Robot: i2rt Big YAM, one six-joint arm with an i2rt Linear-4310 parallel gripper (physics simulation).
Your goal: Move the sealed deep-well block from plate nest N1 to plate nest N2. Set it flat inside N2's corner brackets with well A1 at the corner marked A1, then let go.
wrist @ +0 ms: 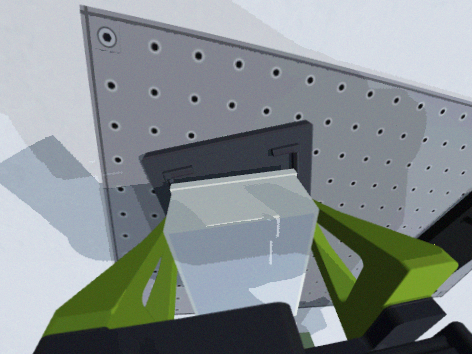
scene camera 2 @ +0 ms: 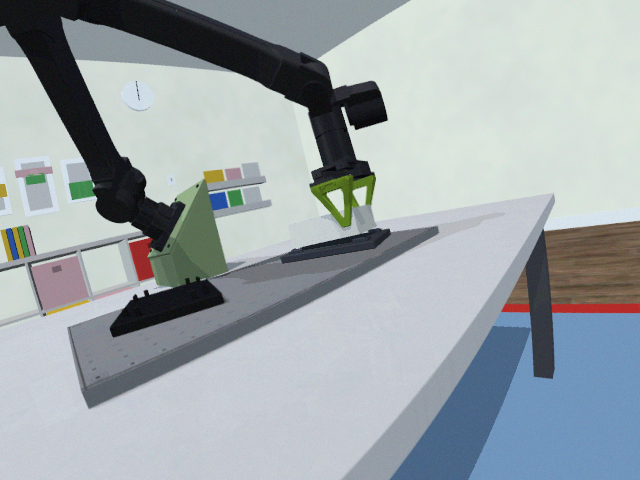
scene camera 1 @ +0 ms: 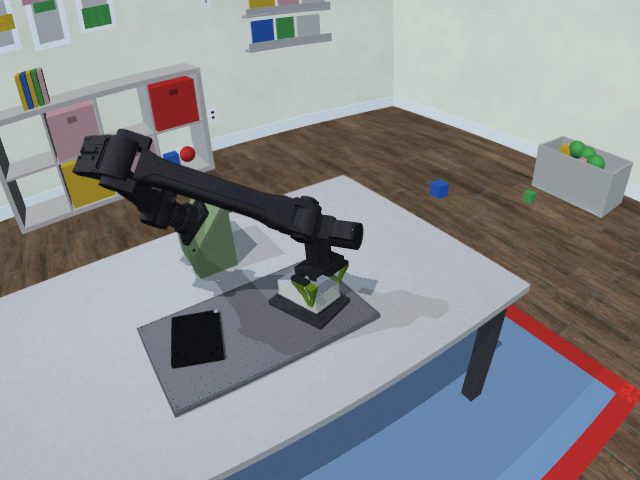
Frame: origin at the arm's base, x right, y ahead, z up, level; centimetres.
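Seen in the pictures: gripper, fingertip midpoint: point(wrist: 238, 210) point(scene camera 2: 357, 223) point(scene camera 1: 322, 297); arm's base at its link origin: point(scene camera 2: 169, 227) point(scene camera 1: 194, 222).
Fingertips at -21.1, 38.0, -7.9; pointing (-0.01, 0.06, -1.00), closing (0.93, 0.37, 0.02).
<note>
Offsets run from my fingertips to a thing's top centre, as dx, dy, dz. Level surfaces: height alone.
The sealed deep-well block @(+1.7, -4.3, +2.8) point(scene camera 1: 286, 292) point(scene camera 2: 310, 232) point(wrist: 240, 250) is pale and translucent. My gripper point(scene camera 1: 324, 292) point(scene camera 2: 356, 217) point(wrist: 238, 210) is shut on it, one green finger on each side. The block is over the dark grey nest @(+2.2, -3.5, -1.9) point(scene camera 1: 297, 311) point(scene camera 2: 330, 251) point(wrist: 225, 147). Two corner brackets show just beyond its far edge in the wrist view. I cannot tell whether its underside touches the nest. The black nest @(+31.1, -4.3, -1.5) point(scene camera 1: 197, 338) point(scene camera 2: 168, 310) holds no block; its corner posts stand up. Nest labels and well A1 are not readable.
Both nests stand on a grey perforated plate @(+17.0, -3.2, -3.6) point(scene camera 1: 248, 356) point(scene camera 2: 258, 294) point(wrist: 210, 75) on the white table @(dz -5.0) point(scene camera 1: 103, 413) point(scene camera 2: 232, 413). A green angled stand point(scene camera 1: 219, 253) point(scene camera 2: 204, 248) carries the arm base behind the plate.
</note>
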